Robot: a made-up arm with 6 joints.
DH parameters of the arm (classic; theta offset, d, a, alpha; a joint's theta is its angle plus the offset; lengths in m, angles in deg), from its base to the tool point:
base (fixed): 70.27 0 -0.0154 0
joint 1: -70.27 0.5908 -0.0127 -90
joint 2: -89.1 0 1.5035 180
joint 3: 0.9 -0.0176 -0.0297 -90
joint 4: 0 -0.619 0.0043 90
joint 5: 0 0.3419 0.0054 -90
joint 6: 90 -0.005 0.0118 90
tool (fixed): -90 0.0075 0 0
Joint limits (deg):
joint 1: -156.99..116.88
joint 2: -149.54..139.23
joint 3: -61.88..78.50
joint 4: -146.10..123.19
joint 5: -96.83..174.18
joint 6: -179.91..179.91
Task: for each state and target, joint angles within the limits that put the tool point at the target. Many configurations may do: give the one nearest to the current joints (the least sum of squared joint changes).
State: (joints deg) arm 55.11 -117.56 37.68 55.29 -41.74 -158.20
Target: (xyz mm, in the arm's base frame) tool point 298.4 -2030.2 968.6
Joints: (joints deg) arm 92.28 -92.80 26.88 46.87 -41.87 -158.43
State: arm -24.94 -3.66 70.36 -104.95 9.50 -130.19
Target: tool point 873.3 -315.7 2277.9
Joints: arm -24.49 8.20 55.61 -104.11 9.72 -130.15
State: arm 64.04 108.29 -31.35 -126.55 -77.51 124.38
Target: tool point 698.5 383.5 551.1
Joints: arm 20.92 83.81 -51.38 -107.10 -78.08 124.41
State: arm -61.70 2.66 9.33 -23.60 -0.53 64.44
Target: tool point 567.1 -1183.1 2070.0
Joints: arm -50.18 25.19 44.17 -8.89 -0.12 63.93
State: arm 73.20 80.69 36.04 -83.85 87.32 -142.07
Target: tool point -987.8 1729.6 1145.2
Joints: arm 116.88 60.03 77.58 -102.94 87.12 -143.50
